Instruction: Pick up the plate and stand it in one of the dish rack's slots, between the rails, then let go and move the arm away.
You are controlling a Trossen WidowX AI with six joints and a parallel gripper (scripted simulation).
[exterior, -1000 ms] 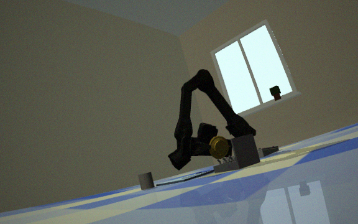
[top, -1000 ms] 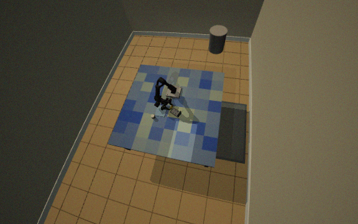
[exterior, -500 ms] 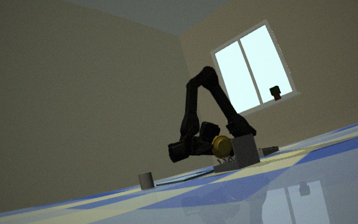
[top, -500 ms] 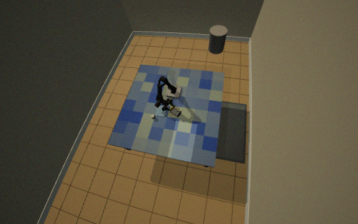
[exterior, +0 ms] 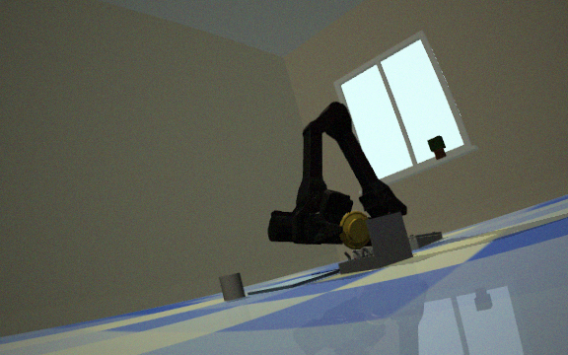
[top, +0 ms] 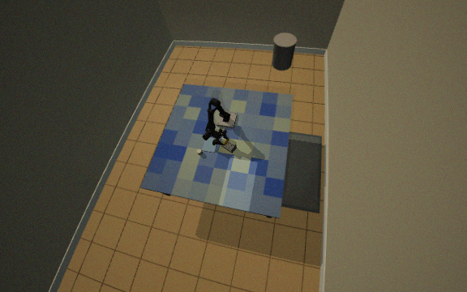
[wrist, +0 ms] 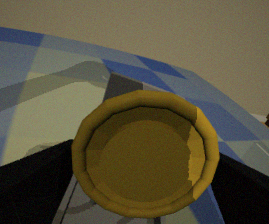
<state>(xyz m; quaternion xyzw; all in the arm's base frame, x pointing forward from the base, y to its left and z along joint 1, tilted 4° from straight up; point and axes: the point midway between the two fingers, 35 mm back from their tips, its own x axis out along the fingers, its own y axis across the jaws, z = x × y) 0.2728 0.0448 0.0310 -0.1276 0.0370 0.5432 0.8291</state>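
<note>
Right now my gripper tip is 50 mm above the dish rack, 20 mm to the right of it and 10 mm short of it. Round my gripper tip: light-blue mat 180 mm to the right, 70 mm below, 20 mm ahead; then cup 250 mm to the right, 120 mm ahead, 50 mm below; then yellow plate 10 mm to the right.
</note>
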